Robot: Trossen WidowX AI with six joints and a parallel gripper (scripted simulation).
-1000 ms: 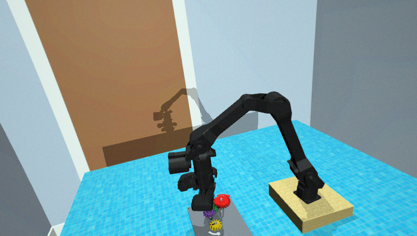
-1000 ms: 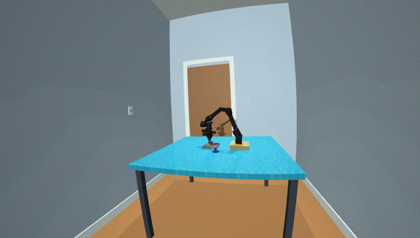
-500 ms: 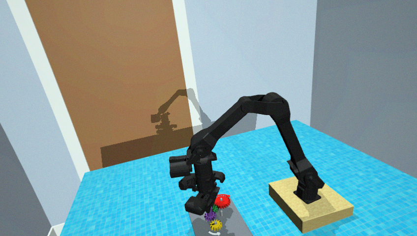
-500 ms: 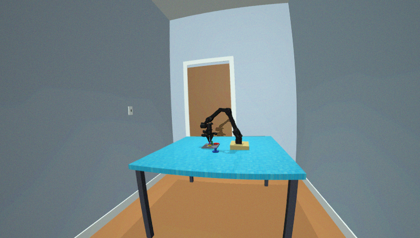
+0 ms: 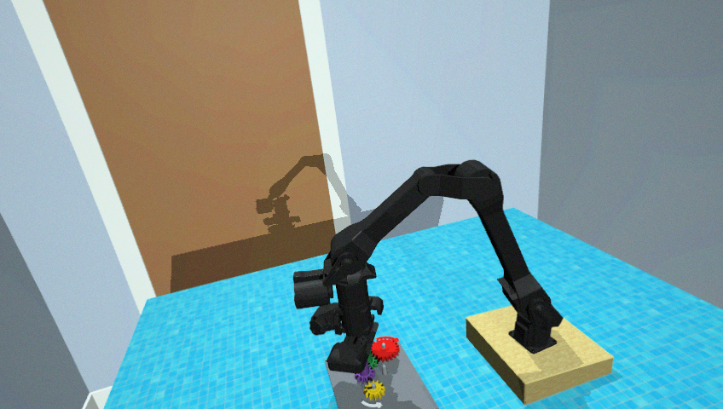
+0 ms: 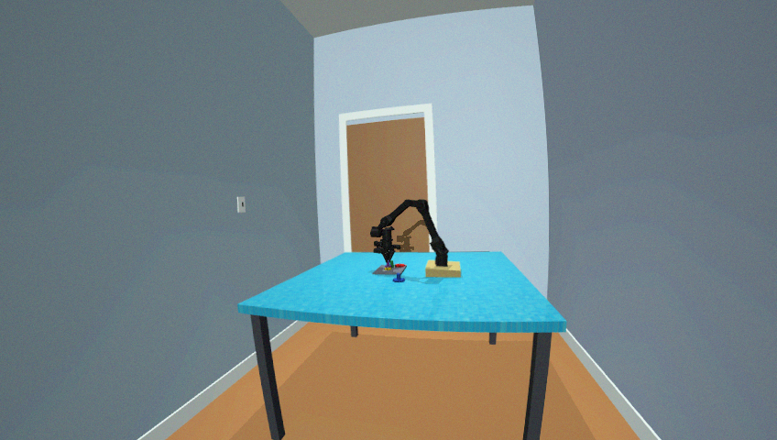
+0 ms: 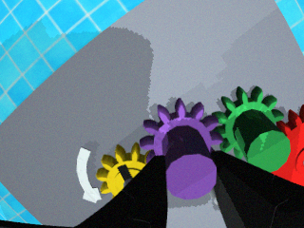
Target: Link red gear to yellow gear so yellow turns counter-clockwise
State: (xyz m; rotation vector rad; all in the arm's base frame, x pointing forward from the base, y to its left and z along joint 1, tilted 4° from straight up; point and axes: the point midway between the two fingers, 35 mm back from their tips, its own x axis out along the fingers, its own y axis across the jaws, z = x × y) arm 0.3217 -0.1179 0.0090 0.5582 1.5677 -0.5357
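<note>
My gripper tip is now 1 cm above the purple gear. Round my gripper tip: grey board (4 cm below, 2 cm to the left, 2 cm behind); green gear (3 cm to the right, 2 cm below, 2 cm behind); yellow gear (4 cm to the left, 3 cm below).
</note>
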